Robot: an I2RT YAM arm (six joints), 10 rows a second.
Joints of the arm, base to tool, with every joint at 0 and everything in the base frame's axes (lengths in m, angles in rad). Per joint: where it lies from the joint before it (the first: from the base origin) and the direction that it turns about. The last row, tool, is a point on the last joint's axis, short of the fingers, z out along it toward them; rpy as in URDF.
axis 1: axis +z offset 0 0 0.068
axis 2: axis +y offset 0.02 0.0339 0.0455
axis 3: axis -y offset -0.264 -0.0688 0
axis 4: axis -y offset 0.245 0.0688 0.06
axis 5: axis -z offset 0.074 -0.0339 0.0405
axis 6: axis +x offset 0.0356 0 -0.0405
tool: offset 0 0 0 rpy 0 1.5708 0
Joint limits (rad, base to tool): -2.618..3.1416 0..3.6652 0..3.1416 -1.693..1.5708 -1.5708..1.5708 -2.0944..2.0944
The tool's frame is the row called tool.
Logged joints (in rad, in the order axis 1, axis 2, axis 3, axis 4, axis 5, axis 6), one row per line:
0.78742 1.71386 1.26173 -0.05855 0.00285 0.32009
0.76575 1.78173 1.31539 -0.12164 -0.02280 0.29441
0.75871 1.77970 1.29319 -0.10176 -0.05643 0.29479
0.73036 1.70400 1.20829 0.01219 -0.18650 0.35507
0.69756 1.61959 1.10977 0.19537 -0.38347 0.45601
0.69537 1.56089 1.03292 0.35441 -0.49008 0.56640
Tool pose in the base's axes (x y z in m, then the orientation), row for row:
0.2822 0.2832 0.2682 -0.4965 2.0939 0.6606
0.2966 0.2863 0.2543 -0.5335 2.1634 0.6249
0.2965 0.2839 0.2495 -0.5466 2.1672 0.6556
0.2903 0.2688 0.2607 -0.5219 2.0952 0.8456
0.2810 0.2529 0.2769 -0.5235 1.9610 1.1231
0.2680 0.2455 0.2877 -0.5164 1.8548 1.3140
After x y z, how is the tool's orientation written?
As a rotation vector, in radians.
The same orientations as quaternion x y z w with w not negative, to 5 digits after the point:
-0.19906 0.83949 0.26485 0.43069
-0.21109 0.85598 0.24725 0.40201
-0.21558 0.85473 0.25856 0.39510
-0.20629 0.82816 0.33424 0.39985
-0.20689 0.77499 0.44385 0.39949
-0.20359 0.73125 0.51804 0.39429

